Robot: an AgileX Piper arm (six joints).
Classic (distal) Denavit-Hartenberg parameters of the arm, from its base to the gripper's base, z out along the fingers. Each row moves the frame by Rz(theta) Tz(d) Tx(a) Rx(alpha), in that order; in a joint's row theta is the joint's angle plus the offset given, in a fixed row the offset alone. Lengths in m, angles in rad.
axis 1: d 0.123, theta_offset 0, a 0, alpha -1.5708
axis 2: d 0, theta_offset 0.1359, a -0.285, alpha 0
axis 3: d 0, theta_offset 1.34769, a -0.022, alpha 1.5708
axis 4: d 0.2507, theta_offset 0, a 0, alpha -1.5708
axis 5: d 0, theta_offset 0, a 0, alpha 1.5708
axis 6: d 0.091, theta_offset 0, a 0, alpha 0
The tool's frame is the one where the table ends.
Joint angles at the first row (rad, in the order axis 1, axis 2, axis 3, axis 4, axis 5, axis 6):
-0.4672, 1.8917, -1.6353, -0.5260, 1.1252, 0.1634
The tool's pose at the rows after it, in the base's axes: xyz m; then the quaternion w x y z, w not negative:
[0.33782 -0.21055 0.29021 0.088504 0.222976 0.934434 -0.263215]
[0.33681 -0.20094 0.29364 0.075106 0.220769 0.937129 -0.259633]
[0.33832 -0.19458 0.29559 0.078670 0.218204 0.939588 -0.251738]
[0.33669 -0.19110 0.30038 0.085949 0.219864 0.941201 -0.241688]
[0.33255 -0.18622 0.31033 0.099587 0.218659 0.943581 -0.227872]
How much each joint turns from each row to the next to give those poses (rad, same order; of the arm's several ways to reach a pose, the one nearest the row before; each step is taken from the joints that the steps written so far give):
0.0145, -0.0239, 0.0000, 0.0055, 0.0393, -0.0016
0.0221, -0.0112, 0.0000, 0.0049, 0.0459, 0.0000
0.0134, -0.0071, 0.0000, 0.0169, 0.0056, -0.0005
0.0018, -0.0150, 0.0000, 0.0247, 0.0025, -0.0059
0.0000, -0.0298, 0.0000, 0.0369, 0.0023, -0.0193

